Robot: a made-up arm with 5 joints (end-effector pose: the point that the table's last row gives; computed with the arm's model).
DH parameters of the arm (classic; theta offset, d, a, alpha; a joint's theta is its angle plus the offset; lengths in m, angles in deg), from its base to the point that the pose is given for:
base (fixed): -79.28 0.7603 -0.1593 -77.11
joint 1: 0 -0.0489 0.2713 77.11
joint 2: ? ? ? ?
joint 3: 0 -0.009 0.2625 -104.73
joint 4: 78.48 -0.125 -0.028 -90
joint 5: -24.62 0 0.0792 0
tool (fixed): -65.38 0.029 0 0
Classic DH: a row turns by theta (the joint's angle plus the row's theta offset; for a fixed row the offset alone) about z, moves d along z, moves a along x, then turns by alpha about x.
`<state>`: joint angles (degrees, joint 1 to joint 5).
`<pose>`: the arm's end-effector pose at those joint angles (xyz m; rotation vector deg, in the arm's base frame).
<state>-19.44 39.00 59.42 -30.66 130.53</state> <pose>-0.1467 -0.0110 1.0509 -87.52 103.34 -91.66</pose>
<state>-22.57 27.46 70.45 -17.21 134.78</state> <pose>-0.1425 0.0757 1.0834 -82.92 124.80 -89.47</pose>
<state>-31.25 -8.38 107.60 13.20 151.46</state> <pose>0.0658 0.2679 1.1647 2.50 -153.51 56.71</pose>
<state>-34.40 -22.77 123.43 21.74 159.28</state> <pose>0.1896 0.2471 1.2142 -38.38 -150.26 40.81</pose>
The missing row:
joint 2: -89.2 0.1733 -0.225 104.73
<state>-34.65 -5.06 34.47 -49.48 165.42</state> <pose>-0.0834 0.0234 0.9777 17.85 81.79 -106.61</pose>
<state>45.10 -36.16 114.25 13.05 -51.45</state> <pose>0.3601 -0.2730 0.7908 -129.27 -35.04 38.16</pose>
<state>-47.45 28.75 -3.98 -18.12 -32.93</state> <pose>-0.0871 0.0028 1.0448 72.21 62.34 84.75</pose>
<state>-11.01 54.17 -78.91 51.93 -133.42</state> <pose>0.0497 0.0704 0.6076 -73.94 10.13 118.17</pose>
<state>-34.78 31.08 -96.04 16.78 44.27</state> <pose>0.3072 0.0608 0.8037 -20.56 -50.15 -75.08</pose>
